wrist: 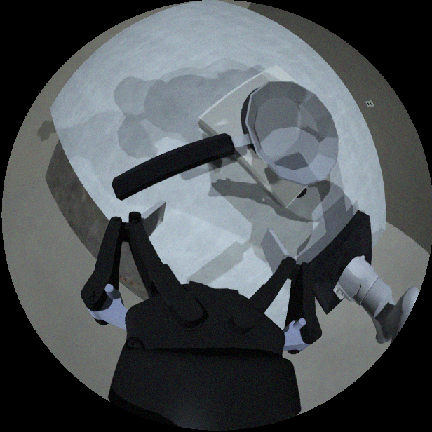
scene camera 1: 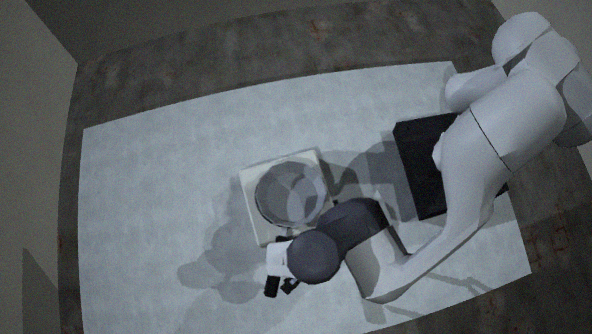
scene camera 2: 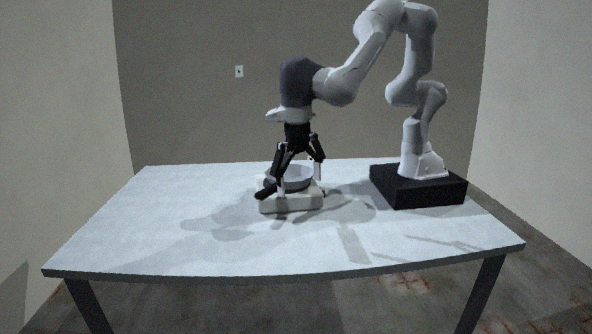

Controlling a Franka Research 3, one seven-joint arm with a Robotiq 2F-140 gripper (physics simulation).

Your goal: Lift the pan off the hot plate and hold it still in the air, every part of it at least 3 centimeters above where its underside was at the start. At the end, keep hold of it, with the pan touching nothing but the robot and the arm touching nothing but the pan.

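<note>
The grey round pan (scene camera 1: pixel 290 195) (scene camera 2: pixel 301 175) (wrist: pixel 292 130) sits on the pale square hot plate (scene camera 1: pixel 250 182) (scene camera 2: pixel 291 204) (wrist: pixel 229 111). Its black handle (scene camera 1: pixel 271 286) (scene camera 2: pixel 266 192) (wrist: pixel 175 162) sticks out past the plate's edge over the table. My gripper (scene camera 2: pixel 300 181) (wrist: pixel 215 224) is wide open with nothing between its fingers. In the wrist view the handle lies beyond the fingertips, not between them, and the fingers are spread roughly along its length. In scene camera 1 the wrist covers part of the handle and most of the fingers.
A small black knob (scene camera 1: pixel 335 202) (scene camera 2: pixel 324 194) (wrist: pixel 301 192) is on the hot plate's side. The arm's black base block (scene camera 1: pixel 417 170) (scene camera 2: pixel 425 194) (wrist: pixel 357 235) stands right of the plate in both scene views. All stand on the pale table (scene camera 1: pixel 150 150) (scene camera 2: pixel 150 250) (wrist: pixel 90 100).
</note>
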